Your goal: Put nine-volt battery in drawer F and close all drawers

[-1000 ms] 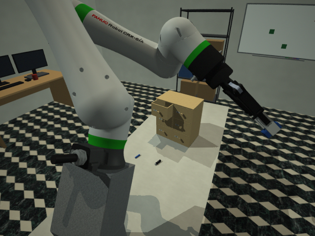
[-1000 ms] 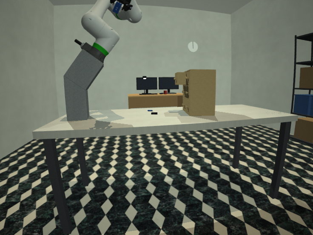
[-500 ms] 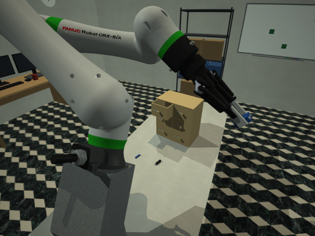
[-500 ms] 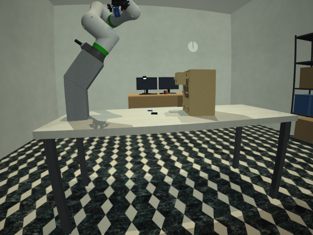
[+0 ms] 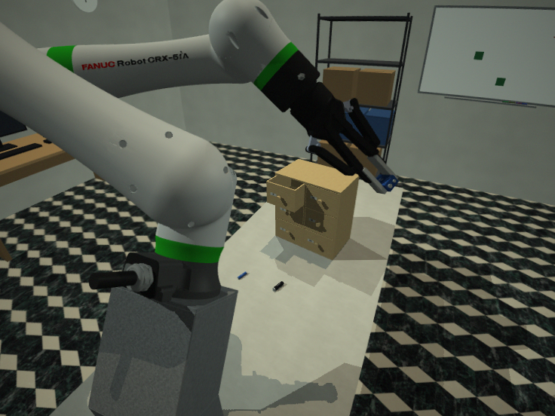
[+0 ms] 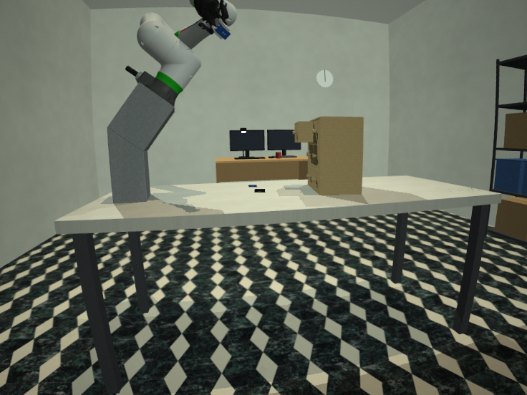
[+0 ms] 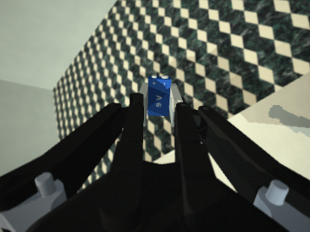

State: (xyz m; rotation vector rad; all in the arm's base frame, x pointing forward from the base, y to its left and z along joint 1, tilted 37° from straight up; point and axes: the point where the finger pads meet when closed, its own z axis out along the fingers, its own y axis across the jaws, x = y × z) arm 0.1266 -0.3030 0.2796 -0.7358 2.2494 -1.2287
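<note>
The blue nine-volt battery lies 2 cm to the right of my hand and 1 cm below it. Also, from my hand: black cylinder: 61 cm below, 31 cm to the left, 14 cm ahead; blue cylinder: 61 cm below, 46 cm to the left, 11 cm ahead.
</note>
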